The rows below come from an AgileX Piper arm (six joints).
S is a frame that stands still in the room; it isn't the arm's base.
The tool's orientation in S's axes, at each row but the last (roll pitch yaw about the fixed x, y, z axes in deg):
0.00, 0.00, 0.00
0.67, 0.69, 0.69
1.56, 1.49, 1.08
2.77, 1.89, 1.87
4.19, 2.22, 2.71
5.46, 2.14, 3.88
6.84, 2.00, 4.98
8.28, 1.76, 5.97
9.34, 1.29, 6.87
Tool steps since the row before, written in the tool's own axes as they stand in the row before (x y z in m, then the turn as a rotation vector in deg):
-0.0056, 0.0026, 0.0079, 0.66, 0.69, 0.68
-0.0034, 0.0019, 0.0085, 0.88, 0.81, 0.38
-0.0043, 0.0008, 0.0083, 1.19, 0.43, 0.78
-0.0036, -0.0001, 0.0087, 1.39, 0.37, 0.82
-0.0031, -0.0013, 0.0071, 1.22, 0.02, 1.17
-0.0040, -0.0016, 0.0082, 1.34, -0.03, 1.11
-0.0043, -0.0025, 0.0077, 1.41, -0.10, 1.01
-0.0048, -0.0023, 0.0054, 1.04, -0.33, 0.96
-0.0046, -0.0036, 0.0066, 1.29, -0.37, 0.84
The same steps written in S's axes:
-0.0056, 0.0026, 0.0079, 0.66, 0.69, 0.68
-0.0033, 0.0018, 0.0086, 0.87, 0.82, 0.38
-0.0041, 0.0005, 0.0084, 1.20, 0.43, 0.76
-0.0033, -0.0006, 0.0088, 1.41, 0.38, 0.79
-0.0027, -0.0019, 0.0071, 1.27, -0.01, 1.12
-0.0035, -0.0026, 0.0082, 1.39, -0.04, 1.05
-0.0037, -0.0037, 0.0075, 1.46, -0.09, 0.94
-0.0043, -0.0035, 0.0052, 1.11, -0.35, 0.87
-0.0039, -0.0051, 0.0060, 1.36, -0.34, 0.74

